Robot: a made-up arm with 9 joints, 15 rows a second.
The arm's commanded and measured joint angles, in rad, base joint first. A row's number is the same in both.
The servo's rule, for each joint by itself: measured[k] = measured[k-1] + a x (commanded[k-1-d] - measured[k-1]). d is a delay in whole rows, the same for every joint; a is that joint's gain. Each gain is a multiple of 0.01, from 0.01 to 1. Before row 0 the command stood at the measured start. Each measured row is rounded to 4 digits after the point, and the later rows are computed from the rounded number. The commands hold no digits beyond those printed.
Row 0, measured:
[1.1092 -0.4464 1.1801 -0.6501 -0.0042 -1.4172 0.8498 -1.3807 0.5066]
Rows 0 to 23, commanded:
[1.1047 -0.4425 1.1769 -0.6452 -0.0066 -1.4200 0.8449 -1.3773 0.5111]
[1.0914 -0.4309 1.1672 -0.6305 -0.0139 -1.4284 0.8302 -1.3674 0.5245]
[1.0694 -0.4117 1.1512 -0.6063 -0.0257 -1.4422 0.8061 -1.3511 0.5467]
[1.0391 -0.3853 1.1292 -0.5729 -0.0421 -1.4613 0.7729 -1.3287 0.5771]
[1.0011 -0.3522 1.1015 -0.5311 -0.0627 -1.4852 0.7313 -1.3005 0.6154]
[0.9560 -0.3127 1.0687 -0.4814 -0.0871 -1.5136 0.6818 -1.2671 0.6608]
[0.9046 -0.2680 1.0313 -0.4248 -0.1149 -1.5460 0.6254 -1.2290 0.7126]
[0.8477 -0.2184 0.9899 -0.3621 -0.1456 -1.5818 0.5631 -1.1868 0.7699]
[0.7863 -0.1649 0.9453 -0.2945 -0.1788 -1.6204 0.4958 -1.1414 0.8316]
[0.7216 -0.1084 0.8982 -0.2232 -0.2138 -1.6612 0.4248 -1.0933 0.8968]
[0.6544 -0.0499 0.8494 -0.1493 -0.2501 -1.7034 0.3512 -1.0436 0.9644]
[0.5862 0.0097 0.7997 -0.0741 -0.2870 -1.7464 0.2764 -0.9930 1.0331]
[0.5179 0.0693 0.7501 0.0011 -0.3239 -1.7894 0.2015 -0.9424 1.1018]
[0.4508 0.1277 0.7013 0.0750 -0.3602 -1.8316 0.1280 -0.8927 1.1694]
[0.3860 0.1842 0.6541 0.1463 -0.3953 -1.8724 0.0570 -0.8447 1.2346]
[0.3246 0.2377 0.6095 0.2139 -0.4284 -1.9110 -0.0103 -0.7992 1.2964]
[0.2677 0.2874 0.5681 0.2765 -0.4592 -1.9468 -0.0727 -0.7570 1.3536]
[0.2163 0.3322 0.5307 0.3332 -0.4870 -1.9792 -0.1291 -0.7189 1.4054]
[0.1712 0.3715 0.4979 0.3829 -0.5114 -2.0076 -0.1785 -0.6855 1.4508]
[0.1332 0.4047 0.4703 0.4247 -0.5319 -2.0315 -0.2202 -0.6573 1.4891]
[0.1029 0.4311 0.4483 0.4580 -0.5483 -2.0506 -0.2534 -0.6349 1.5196]
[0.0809 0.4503 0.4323 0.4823 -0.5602 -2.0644 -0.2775 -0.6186 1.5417]
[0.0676 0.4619 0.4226 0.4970 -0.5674 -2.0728 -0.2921 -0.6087 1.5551]
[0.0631 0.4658 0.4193 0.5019 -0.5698 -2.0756 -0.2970 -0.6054 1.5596]
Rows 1 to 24, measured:
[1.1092 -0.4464 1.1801 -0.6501 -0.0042 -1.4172 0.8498 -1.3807 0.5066]
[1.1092 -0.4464 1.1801 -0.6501 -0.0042 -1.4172 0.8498 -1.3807 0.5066]
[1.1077 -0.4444 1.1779 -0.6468 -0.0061 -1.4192 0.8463 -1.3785 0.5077]
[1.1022 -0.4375 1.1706 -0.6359 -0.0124 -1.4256 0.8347 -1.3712 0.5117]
[1.0910 -0.4243 1.1574 -0.6161 -0.0232 -1.4372 0.8141 -1.3579 0.5201]
[1.0734 -0.4044 1.1382 -0.5872 -0.0385 -1.4541 0.7844 -1.3386 0.5338]
[1.0488 -0.3778 1.1132 -0.5496 -0.0581 -1.4759 0.7462 -1.3135 0.5534]
[1.0172 -0.3446 1.0829 -0.5039 -0.0816 -1.5023 0.6998 -1.2829 0.5792]
[0.9789 -0.3055 1.0478 -0.4509 -0.1086 -1.5329 0.6462 -1.2473 0.6112]
[0.9343 -0.2611 1.0084 -0.3914 -0.1386 -1.5671 0.5864 -1.2074 0.6493]
[0.8840 -0.2120 0.9655 -0.3265 -0.1712 -1.6044 0.5212 -1.1638 0.6931]
[0.8288 -0.1592 0.9197 -0.2573 -0.2057 -1.6442 0.4518 -1.1173 0.7420]
[0.7695 -0.1035 0.8719 -0.1849 -0.2417 -1.6856 0.3794 -1.0687 0.7954]
[0.7072 -0.0458 0.8228 -0.1107 -0.2784 -1.7282 0.3052 -1.0187 0.8524]
[0.6428 0.0129 0.7734 -0.0358 -0.3153 -1.7710 0.2305 -0.9683 0.9123]
[0.5775 0.0714 0.7244 0.0384 -0.3517 -1.8134 0.1567 -0.9184 0.9740]
[0.5124 0.1289 0.6766 0.1107 -0.3870 -1.8547 0.0849 -0.8698 1.0365]
[0.4485 0.1844 0.6310 0.1798 -0.4205 -1.8941 0.0164 -0.8232 1.0989]
[0.3870 0.2369 0.5882 0.2446 -0.4518 -1.9310 -0.0478 -0.7795 1.1600]
[0.3290 0.2855 0.5491 0.3040 -0.4803 -1.9647 -0.1063 -0.7395 1.2189]
[0.2753 0.3294 0.5143 0.3569 -0.5055 -1.9947 -0.1583 -0.7039 1.2746]
[0.2270 0.3678 0.4844 0.4023 -0.5269 -2.0205 -0.2029 -0.6731 1.3261]
[0.1848 0.4001 0.4599 0.4396 -0.5442 -2.0416 -0.2393 -0.6479 1.3725]
[0.1495 0.4257 0.4411 0.4682 -0.5572 -2.0576 -0.2668 -0.6286 1.4131]
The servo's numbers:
d 2
a 0.34 0.51 0.68 0.67 0.81 0.70 0.72 0.66 0.24

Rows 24 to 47, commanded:
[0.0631 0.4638 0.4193 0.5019 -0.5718 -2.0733 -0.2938 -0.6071 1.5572]
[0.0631 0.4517 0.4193 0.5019 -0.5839 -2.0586 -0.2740 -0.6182 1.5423]
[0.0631 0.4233 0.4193 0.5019 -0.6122 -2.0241 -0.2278 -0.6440 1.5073]
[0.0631 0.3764 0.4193 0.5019 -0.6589 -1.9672 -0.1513 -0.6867 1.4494]
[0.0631 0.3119 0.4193 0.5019 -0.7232 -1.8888 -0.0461 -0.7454 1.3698]
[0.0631 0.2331 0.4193 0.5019 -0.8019 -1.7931 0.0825 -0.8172 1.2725]
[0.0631 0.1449 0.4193 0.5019 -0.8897 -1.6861 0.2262 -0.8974 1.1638]
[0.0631 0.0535 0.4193 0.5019 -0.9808 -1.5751 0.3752 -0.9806 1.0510]
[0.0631 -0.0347 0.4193 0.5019 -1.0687 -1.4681 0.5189 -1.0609 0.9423]
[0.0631 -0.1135 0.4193 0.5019 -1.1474 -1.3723 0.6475 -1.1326 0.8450]
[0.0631 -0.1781 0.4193 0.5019 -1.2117 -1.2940 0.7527 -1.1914 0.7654]
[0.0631 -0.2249 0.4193 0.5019 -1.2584 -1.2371 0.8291 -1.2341 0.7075]
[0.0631 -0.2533 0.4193 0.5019 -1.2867 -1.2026 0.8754 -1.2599 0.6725]
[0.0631 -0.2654 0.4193 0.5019 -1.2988 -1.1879 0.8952 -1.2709 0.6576]
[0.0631 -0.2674 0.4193 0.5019 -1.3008 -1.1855 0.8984 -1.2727 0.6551]
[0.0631 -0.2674 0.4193 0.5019 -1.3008 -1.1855 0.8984 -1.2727 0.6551]
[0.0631 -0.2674 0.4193 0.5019 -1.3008 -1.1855 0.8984 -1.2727 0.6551]
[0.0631 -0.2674 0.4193 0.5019 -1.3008 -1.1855 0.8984 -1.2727 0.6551]
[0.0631 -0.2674 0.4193 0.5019 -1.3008 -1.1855 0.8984 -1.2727 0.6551]
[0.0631 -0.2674 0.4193 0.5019 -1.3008 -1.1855 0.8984 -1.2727 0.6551]
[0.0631 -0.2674 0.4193 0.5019 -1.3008 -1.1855 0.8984 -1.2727 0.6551]
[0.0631 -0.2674 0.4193 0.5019 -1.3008 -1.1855 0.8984 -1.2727 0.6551]
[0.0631 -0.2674 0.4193 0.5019 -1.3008 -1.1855 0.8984 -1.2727 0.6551]
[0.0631 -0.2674 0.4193 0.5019 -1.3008 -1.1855 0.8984 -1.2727 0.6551]
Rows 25 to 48, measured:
[0.1217 0.4442 0.4285 0.4875 -0.5655 -2.0682 -0.2850 -0.6155 1.4472]
[0.1018 0.4552 0.4222 0.4971 -0.5690 -2.0734 -0.2936 -0.6088 1.4742]
[0.0886 0.4596 0.4202 0.5003 -0.5713 -2.0733 -0.2937 -0.6077 1.4941]
[0.0799 0.4556 0.4196 0.5014 -0.5815 -2.0630 -0.2795 -0.6146 1.5057]
[0.0742 0.4391 0.4194 0.5017 -0.6064 -2.0358 -0.2423 -0.6340 1.5061]
[0.0704 0.4071 0.4193 0.5018 -0.6489 -1.9878 -0.1768 -0.6688 1.4925]
[0.0679 0.3585 0.4193 0.5019 -0.7091 -1.9185 -0.0827 -0.7194 1.4631]
[0.0663 0.2945 0.4193 0.5019 -0.7843 -1.8307 0.0362 -0.7839 1.4174]
[0.0652 0.2182 0.4193 0.5019 -0.8697 -1.7295 0.1730 -0.8588 1.3565]
[0.0645 0.1342 0.4193 0.5019 -0.9597 -1.6214 0.3186 -0.9392 1.2832]
[0.0640 0.0481 0.4193 0.5019 -1.0480 -1.5141 0.4628 -1.0195 1.2014]
[0.0637 -0.0343 0.4193 0.5019 -1.1285 -1.4148 0.5958 -1.0941 1.1159]
[0.0635 -0.1076 0.4193 0.5019 -1.1959 -1.3302 0.7088 -1.1583 1.0318]
[0.0634 -0.1674 0.4193 0.5019 -1.2465 -1.2650 0.7954 -1.2083 0.9540]
[0.0633 -0.2112 0.4193 0.5019 -1.2791 -1.2213 0.8530 -1.2424 0.8864]
[0.0632 -0.2388 0.4193 0.5019 -1.2951 -1.1979 0.8834 -1.2612 0.8315]
[0.0632 -0.2534 0.4193 0.5019 -1.2997 -1.1892 0.8942 -1.2688 0.7892]
[0.0632 -0.2605 0.4193 0.5019 -1.3006 -1.1866 0.8972 -1.2714 0.7570]
[0.0632 -0.2640 0.4193 0.5019 -1.3008 -1.1858 0.8981 -1.2723 0.7325]
[0.0632 -0.2657 0.4193 0.5019 -1.3008 -1.1856 0.8983 -1.2726 0.7139]
[0.0632 -0.2666 0.4193 0.5019 -1.3008 -1.1855 0.8984 -1.2727 0.6998]
[0.0632 -0.2670 0.4193 0.5019 -1.3008 -1.1855 0.8984 -1.2727 0.6891]
[0.0632 -0.2672 0.4193 0.5019 -1.3008 -1.1855 0.8984 -1.2727 0.6809]
[0.0632 -0.2673 0.4193 0.5019 -1.3008 -1.1855 0.8984 -1.2727 0.6747]

